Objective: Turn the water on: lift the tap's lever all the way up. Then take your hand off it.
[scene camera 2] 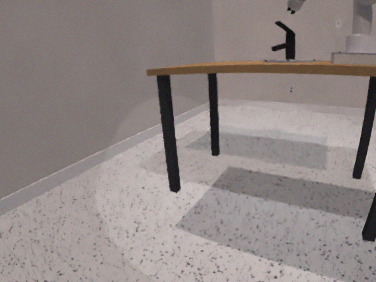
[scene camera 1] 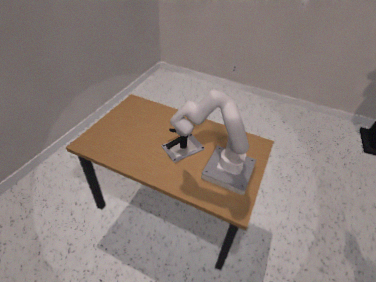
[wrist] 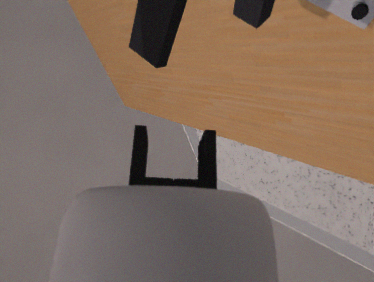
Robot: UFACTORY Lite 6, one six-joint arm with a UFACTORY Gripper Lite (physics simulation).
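Frame: origin at the arm's base, x down, y ahead, z right, level; millimetres.
Where they show: hand at its tool point: [scene camera 2: 291, 10] [wrist: 173, 158]; arm's base at its link origin: [scene camera 2: 359, 53] [scene camera 1: 229, 163].
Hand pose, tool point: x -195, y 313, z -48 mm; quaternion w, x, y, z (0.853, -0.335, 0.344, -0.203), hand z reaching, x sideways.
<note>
Things, the pixels of their top centre, and the offset from my tool point. "spot": a spot on its surface instead.
- black tap at a spot on its surface: [scene camera 2: 290, 46] [scene camera 1: 182, 141] spot: dx +163, dy +9, dz +81 mm
- grey plate at its top centre: [scene camera 2: 290, 59] [scene camera 1: 183, 146] dx +230, dy +10, dz +105 mm
- spout at its top centre: [scene camera 2: 281, 42] [scene camera 1: 174, 140] dx +143, dy +52, dz +48 mm
The black tap [scene camera 1: 183, 143] [scene camera 2: 290, 46] stands upright on a grey plate [scene camera 1: 193, 151] [wrist: 341, 9]. Its lever [scene camera 1: 173, 130] [scene camera 2: 284, 27] [wrist: 156, 32] slants steeply upward, away from the robot's base, with its free end high. The spout [scene camera 1: 174, 143] [scene camera 2: 278, 48] [wrist: 254, 11] points out below the lever. My gripper [scene camera 2: 291, 11] [wrist: 175, 128] is open, its two black fingers apart with nothing between them. In the scene camera 2 view it hangs above the lever, with a visible gap to it. In the scene camera 1 view the arm hides the fingers.
The wooden table [scene camera 1: 117, 130] [scene camera 2: 240, 68] [wrist: 300, 95] carries the tap plate and the robot's base [scene camera 1: 227, 175] to the right of it. The arm [scene camera 1: 232, 125] arches over from the base to above the tap. Grey walls stand beyond the table.
</note>
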